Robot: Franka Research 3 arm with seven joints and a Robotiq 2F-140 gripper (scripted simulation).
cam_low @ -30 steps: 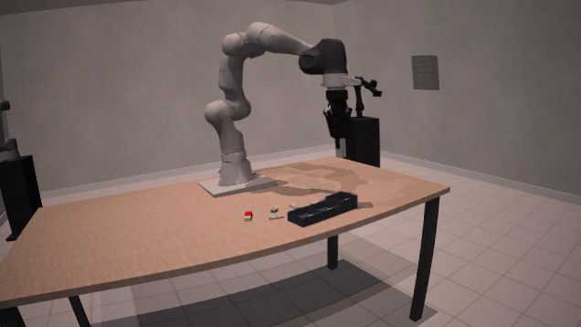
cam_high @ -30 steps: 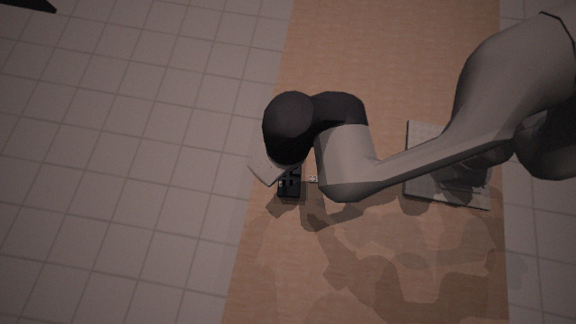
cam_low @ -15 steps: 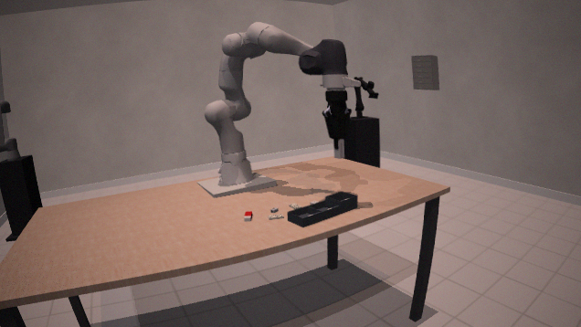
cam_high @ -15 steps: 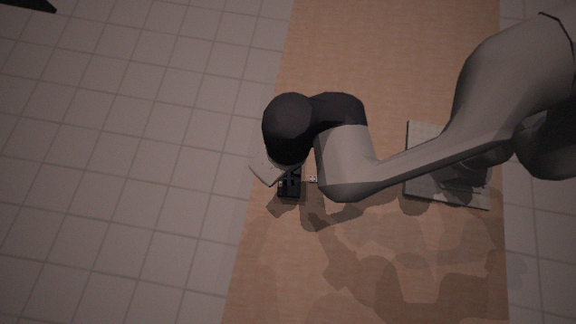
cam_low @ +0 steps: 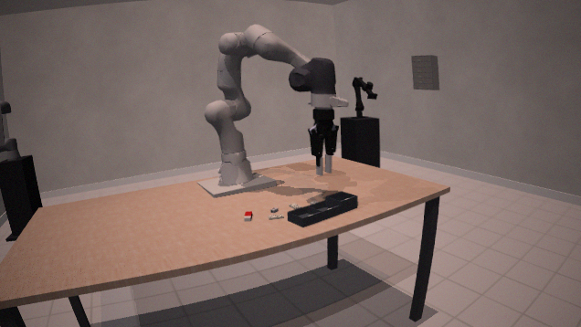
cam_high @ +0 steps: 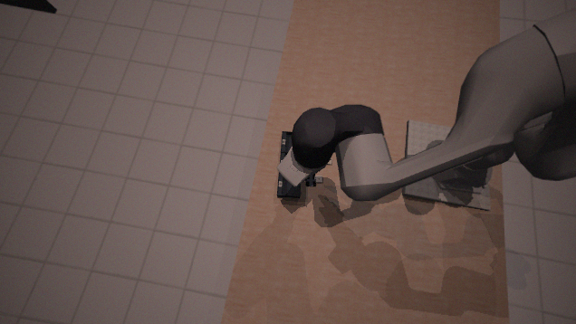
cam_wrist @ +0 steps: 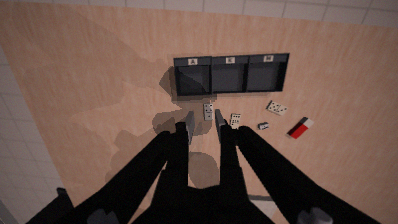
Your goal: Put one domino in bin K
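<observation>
The white domino is 30 mm behind my hand, 20 mm to the right of it and 150 mm below it. The rest, counted from my hand: red-and-white block (10 mm behind, 290 mm to the right, 150 mm below); bin (80 mm ahead, 40 mm to the right, 130 mm below); grey piece (40 mm behind, 190 mm to the right, 150 mm below).
</observation>
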